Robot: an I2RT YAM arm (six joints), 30 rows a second.
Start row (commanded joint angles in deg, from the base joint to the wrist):
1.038, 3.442, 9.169, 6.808, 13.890, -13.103
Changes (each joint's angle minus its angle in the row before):
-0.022, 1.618, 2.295, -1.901, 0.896, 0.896
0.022, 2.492, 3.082, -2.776, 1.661, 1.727
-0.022, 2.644, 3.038, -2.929, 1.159, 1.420
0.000, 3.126, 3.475, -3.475, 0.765, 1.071
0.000, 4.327, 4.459, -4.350, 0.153, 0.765
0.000, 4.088, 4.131, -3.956, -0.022, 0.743
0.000, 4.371, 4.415, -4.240, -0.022, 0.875
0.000, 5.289, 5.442, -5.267, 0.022, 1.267
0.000, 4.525, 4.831, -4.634, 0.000, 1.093
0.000, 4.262, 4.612, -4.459, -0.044, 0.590
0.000, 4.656, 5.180, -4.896, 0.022, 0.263
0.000, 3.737, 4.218, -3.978, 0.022, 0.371
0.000, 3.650, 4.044, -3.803, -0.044, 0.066
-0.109, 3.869, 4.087, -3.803, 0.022, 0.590
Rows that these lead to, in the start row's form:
1.016, 5.060, 11.464, 4.907, 14.786, -12.207
1.038, 7.552, 14.546, 2.131, 16.447, -10.480
1.016, 10.196, 17.584, -0.798, 17.606, -9.060
1.016, 13.322, 21.059, -4.273, 18.371, -7.989
1.016, 17.649, 25.518, -8.623, 18.524, -7.224
1.016, 21.737, 29.649, -12.579, 18.502, -6.481
1.016, 26.108, 34.064, -16.819, 18.480, -5.606
1.016, 31.397, 39.506, -22.086, 18.502, -4.339
1.016, 35.922, 44.337, -26.720, 18.502, -3.246
1.016, 40.184, 48.949, -31.179, 18.458, -2.656
1.016, 44.840, 54.129, -36.075, 18.480, -2.393
1.016, 48.577, 58.347, -40.053, 18.502, -2.022
1.016, 52.227, 62.391, -43.856, 18.458, -1.956
0.907, 56.096, 66.478, -47.659, 18.480, -1.366

